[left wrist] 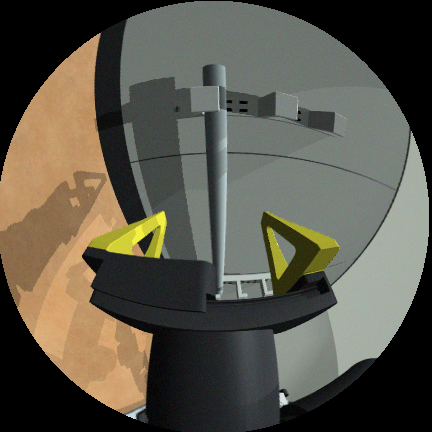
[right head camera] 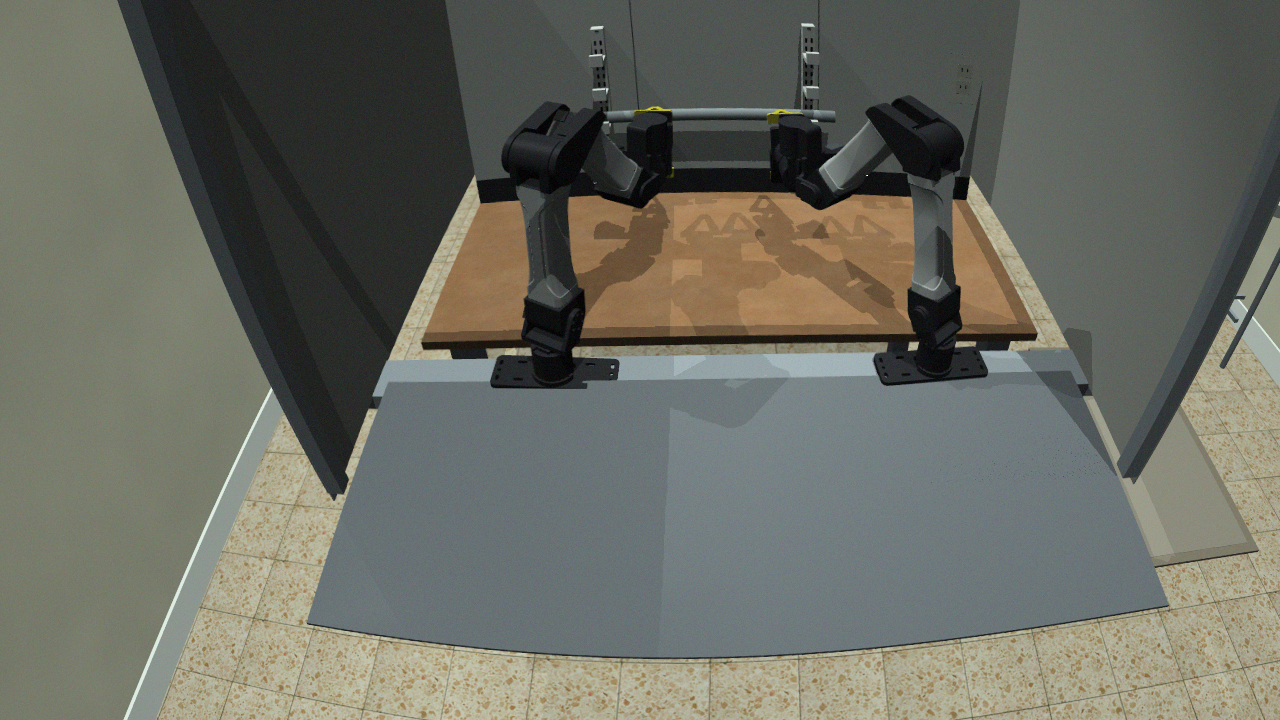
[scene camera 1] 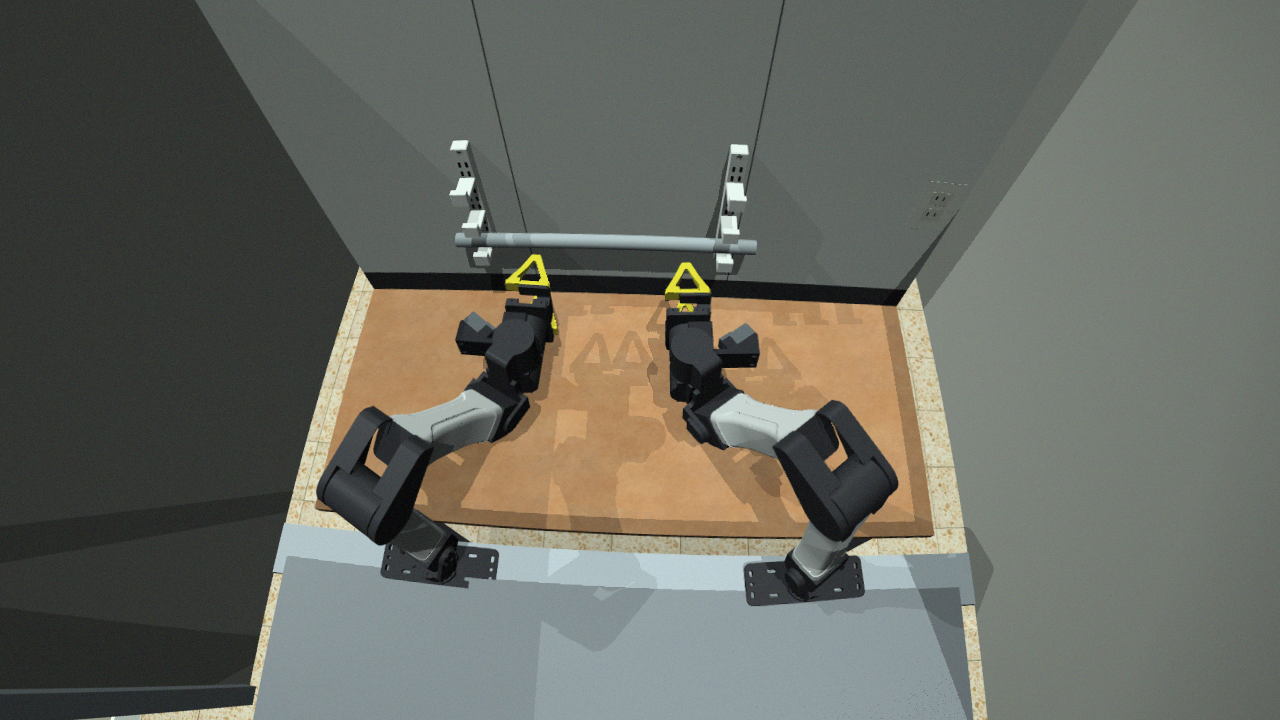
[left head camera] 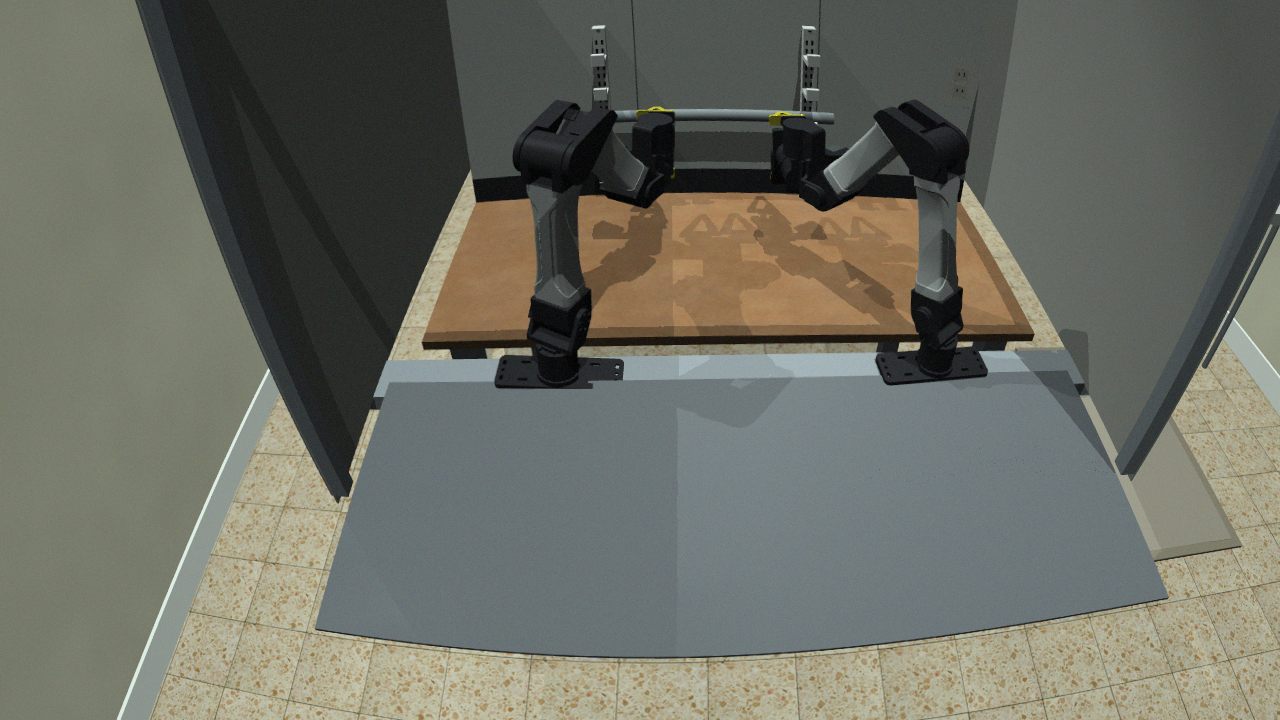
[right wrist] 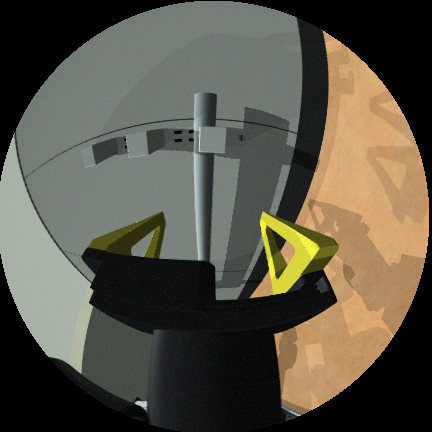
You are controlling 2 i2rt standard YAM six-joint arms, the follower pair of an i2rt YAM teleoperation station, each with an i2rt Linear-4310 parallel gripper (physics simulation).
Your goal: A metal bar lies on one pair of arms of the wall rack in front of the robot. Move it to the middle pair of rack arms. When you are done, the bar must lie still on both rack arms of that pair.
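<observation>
The grey metal bar lies level on the lowest pair of rack arms, behind their lips. Its ends stick out past both uprights. The middle pair, left arm and right arm, is just above it and holds nothing. My left gripper is open, in front of the bar and inside the left upright. My right gripper is open likewise, inside the right upright. In each wrist view the bar runs between the spread yellow fingers, without visible contact.
The top pair of rack arms, left and right, sits above the middle pair. The grey back wall is behind the rack. A brown table is below the grippers. Dark side panels stand beside the station.
</observation>
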